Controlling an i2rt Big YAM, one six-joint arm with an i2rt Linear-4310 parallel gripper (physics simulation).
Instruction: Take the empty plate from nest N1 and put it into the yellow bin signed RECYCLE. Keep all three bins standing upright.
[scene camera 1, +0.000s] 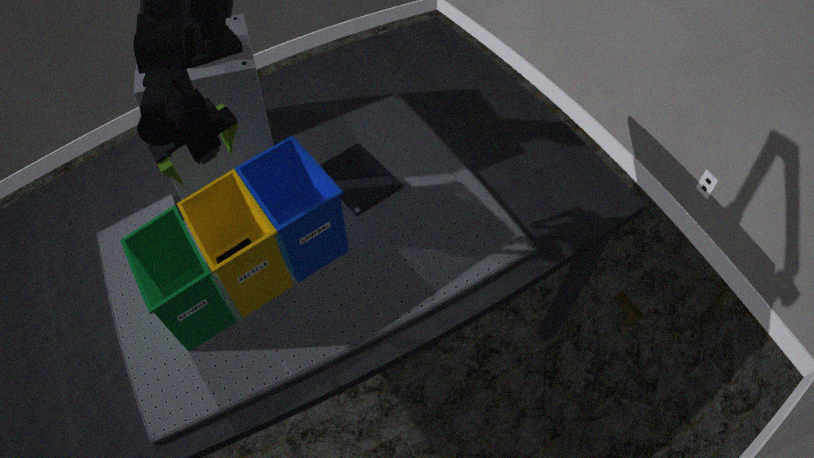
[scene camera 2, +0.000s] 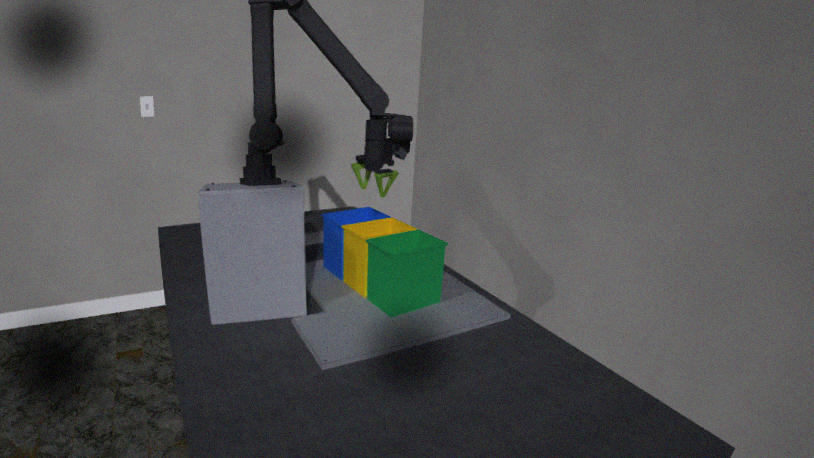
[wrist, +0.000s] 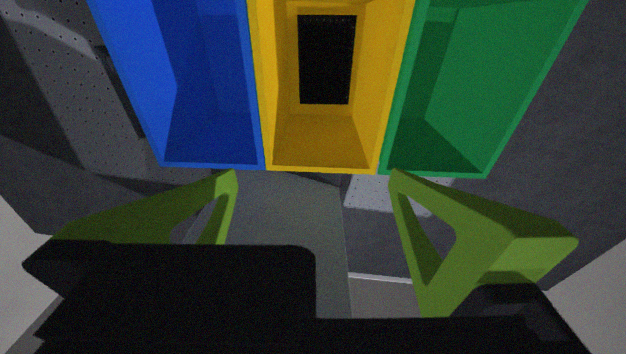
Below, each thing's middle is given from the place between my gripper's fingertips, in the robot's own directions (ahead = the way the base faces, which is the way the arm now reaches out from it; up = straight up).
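My gripper: 19 cm above the yellow recycle bin (scene camera 1: 222, 214), 2 cm short of it, 1 cm left of it. From my hand: black plate (wrist: 325, 42), 3 cm ahead, 1 cm to the right, 27 cm below; green returns bin (scene camera 1: 175, 283), 14 cm to the right, 3 cm ahead, 19 cm below; blue general bin (scene camera 1: 302, 202), 12 cm to the left, 2 cm ahead, 19 cm below.
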